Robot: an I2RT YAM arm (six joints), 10 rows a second.
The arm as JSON. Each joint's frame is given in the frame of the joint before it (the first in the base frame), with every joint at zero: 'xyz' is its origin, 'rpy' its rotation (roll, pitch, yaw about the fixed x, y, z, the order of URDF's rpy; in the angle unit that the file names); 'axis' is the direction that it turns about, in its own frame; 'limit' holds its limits. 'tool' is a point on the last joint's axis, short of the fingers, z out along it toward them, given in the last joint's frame.
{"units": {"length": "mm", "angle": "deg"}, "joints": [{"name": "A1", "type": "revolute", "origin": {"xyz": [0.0, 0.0, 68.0], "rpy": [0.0, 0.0, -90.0]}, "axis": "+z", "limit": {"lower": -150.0, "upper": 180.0}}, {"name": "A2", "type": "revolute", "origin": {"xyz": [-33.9, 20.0, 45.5], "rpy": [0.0, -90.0, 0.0]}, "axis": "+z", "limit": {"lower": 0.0, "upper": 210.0}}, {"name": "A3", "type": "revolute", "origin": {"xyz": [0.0, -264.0, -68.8], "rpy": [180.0, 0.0, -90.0]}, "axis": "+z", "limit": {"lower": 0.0, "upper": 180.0}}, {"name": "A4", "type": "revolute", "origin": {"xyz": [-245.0, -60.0, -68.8], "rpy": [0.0, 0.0, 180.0]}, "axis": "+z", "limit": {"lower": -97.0, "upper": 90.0}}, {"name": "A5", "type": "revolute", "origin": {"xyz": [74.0, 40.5, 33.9], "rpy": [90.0, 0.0, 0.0]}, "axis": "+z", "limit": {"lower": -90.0, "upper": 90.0}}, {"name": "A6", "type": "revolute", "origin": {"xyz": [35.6, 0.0, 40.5], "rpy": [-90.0, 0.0, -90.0]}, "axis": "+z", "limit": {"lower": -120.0, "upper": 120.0}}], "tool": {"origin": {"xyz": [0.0, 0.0, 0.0], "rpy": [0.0, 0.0, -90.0]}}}
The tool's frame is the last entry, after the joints.
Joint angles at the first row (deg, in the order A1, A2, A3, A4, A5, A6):
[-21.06, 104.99, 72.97, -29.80, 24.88, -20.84]
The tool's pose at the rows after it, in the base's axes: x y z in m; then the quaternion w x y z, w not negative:
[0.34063, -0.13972, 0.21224, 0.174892, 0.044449, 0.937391, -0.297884]
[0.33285, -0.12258, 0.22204, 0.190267, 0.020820, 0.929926, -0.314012]
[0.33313, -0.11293, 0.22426, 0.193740, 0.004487, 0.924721, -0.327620]
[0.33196, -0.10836, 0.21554, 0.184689, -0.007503, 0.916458, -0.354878]
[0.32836, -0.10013, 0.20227, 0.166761, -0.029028, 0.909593, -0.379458]
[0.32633, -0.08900, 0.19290, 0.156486, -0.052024, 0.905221, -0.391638]
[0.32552, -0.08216, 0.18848, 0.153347, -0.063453, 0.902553, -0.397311]
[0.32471, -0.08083, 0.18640, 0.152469, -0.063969, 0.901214, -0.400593]
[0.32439, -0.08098, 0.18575, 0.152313, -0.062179, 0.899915, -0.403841]
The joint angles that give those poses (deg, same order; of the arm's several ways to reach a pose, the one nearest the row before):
[-19.88, 100.77, 70.70, -27.77, 25.93, -22.04]
[-17.56, 96.77, 67.68, -26.33, 27.48, -23.70]
[-15.90, 95.83, 66.81, -25.39, 29.15, -24.88]
[-14.94, 95.83, 64.36, -22.24, 32.49, -26.79]
[-13.47, 95.85, 61.06, -19.31, 35.88, -29.10]
[-11.55, 95.85, 58.76, -17.61, 37.87, -30.59]
[-10.35, 95.85, 57.65, -16.73, 38.87, -31.11]
[-10.11, 95.85, 57.08, -16.14, 39.38, -31.13]
[-10.11, 95.85, 56.84, -15.73, 39.79, -31.14]

